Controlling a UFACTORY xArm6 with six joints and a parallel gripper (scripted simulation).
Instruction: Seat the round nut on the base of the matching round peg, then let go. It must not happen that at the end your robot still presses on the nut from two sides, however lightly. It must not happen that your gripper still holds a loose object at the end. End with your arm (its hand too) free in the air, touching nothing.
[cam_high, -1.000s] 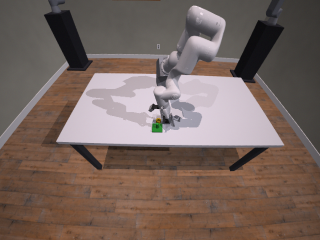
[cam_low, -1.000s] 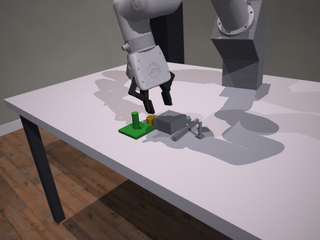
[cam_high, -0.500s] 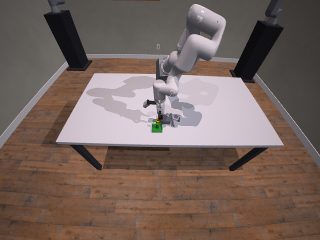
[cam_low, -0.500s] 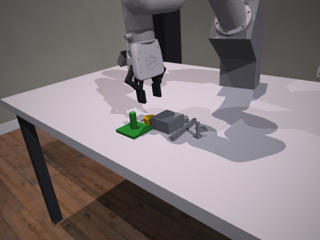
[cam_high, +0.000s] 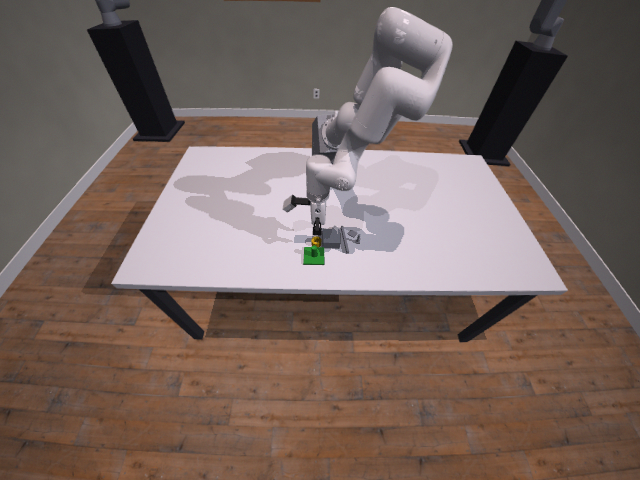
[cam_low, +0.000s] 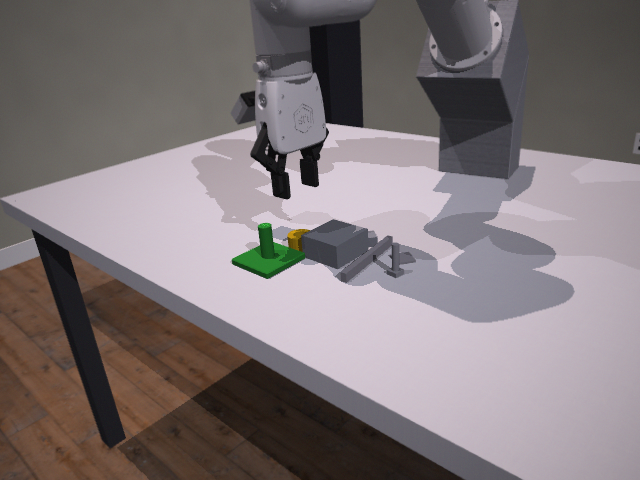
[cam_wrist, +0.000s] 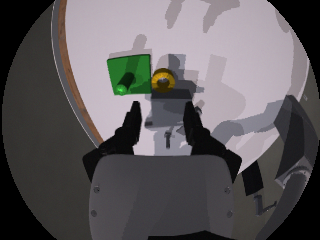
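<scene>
Right now my hand is 10 cm above the grey block, 6 cm to the right of it and 2 cm past it. From my hand the other things lie so: long handle (11 cm to the left, 11 cm below, 3 cm behind).
</scene>
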